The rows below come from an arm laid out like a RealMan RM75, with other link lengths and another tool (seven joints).
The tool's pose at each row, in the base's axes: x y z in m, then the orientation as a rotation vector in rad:
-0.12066 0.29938 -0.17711 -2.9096 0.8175 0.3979
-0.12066 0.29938 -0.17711 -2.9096 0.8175 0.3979
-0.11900 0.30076 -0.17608 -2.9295 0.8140 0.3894
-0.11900 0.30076 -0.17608 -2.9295 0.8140 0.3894
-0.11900 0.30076 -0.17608 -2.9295 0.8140 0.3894
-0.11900 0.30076 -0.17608 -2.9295 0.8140 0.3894
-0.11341 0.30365 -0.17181 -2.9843 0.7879 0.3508
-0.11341 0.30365 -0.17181 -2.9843 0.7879 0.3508
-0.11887 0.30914 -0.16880 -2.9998 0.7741 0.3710
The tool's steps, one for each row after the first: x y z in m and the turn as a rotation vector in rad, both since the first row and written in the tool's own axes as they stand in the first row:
0.00000 0.00000 0.00000 0.0000 0.0000 0.0000
0.00040 -0.00206 -0.00114 -0.0151 0.0113 -0.0038
0.00040 -0.00206 -0.00114 -0.0151 0.0113 -0.0038
0.00040 -0.00206 -0.00114 -0.0151 0.0113 -0.0038
0.00040 -0.00206 -0.00114 -0.0151 0.0113 -0.0038
0.00238 -0.00753 -0.00604 -0.0504 0.0494 -0.0251
0.00238 -0.00753 -0.00604 -0.0504 0.0494 -0.0251
-0.00567 -0.00941 -0.00684 -0.0682 0.0414 -0.0337

